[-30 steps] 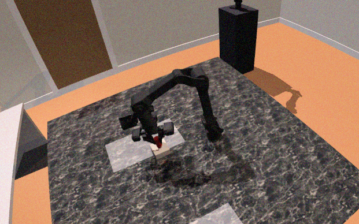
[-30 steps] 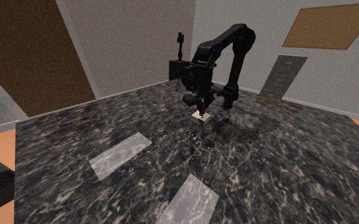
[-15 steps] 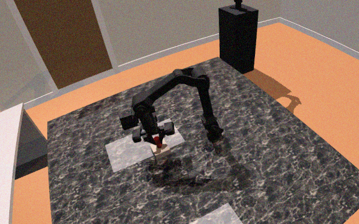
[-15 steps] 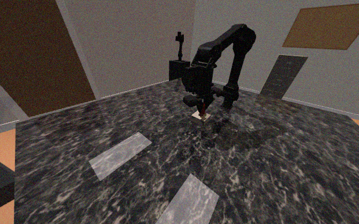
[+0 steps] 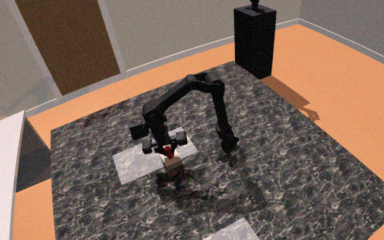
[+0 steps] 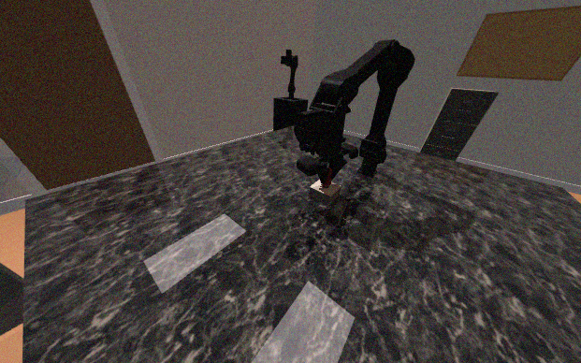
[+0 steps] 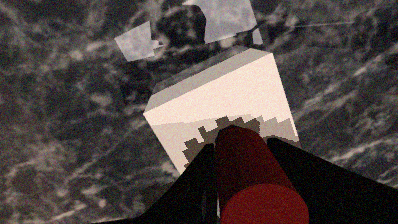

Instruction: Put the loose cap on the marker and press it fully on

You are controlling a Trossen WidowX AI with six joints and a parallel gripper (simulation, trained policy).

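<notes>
The red cap is 20 mm above my gripper tip. Round my gripper tip: pale holder block: 30 mm below; then red marker: 20 mm above.
</notes>
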